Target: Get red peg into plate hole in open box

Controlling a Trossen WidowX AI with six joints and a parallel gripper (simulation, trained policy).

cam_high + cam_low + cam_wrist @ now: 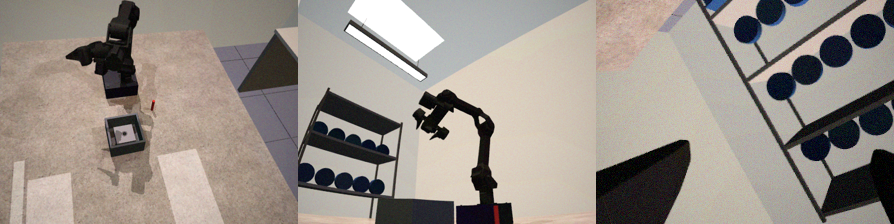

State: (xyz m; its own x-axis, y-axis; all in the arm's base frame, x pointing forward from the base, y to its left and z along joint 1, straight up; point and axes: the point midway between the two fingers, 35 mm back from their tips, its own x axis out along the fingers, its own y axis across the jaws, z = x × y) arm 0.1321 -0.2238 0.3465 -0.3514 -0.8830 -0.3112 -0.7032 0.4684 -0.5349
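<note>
The red peg lies 380 mm below my gripper tip, 350 mm to the left of it and 60 mm ahead of it. The rest, counted from my gripper tip: box 390 mm below, 180 mm ahead, 160 mm to the left; plate 380 mm below, 180 mm ahead, 160 mm to the left.
</note>
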